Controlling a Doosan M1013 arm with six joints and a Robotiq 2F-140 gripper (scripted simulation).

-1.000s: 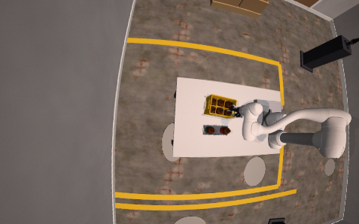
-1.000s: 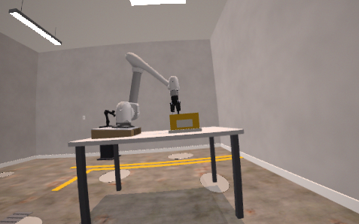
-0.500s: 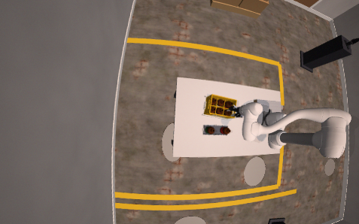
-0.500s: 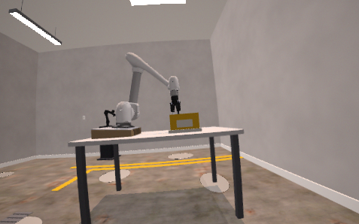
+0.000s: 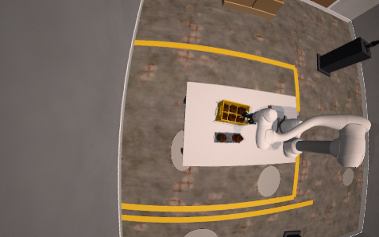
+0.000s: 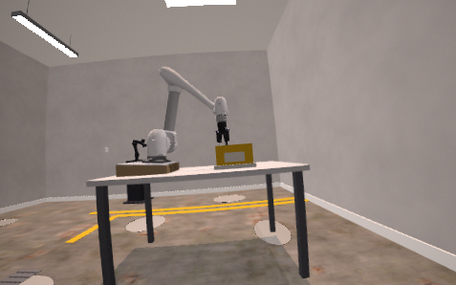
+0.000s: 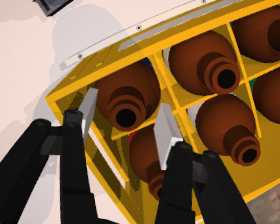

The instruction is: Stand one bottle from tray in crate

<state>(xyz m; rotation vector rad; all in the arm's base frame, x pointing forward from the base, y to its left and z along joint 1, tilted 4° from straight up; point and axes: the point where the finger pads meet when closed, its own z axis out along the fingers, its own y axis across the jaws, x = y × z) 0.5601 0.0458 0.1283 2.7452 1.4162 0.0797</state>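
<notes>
Now: hand 9 cm short of the crate, 4 cm to the left of it and 9 cm above it. Also, from my hand: grey tray: 6 cm ahead, 20 cm to the left, 16 cm below.
</notes>
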